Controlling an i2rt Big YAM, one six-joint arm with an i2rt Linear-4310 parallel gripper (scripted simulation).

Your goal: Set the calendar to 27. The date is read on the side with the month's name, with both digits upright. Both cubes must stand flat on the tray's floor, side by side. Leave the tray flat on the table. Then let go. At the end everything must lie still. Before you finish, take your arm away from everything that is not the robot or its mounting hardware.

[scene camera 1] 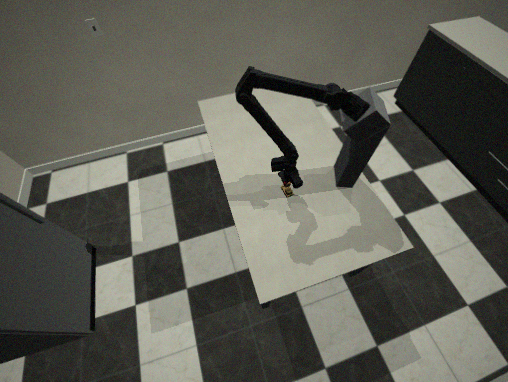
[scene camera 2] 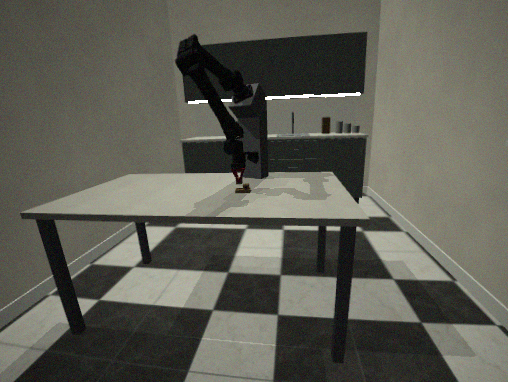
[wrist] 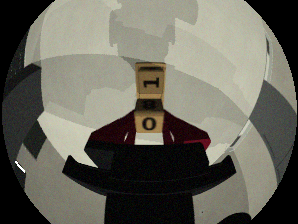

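The gripper [wrist: 149, 113] is visible, and so is a wooden cube [wrist: 149, 113].
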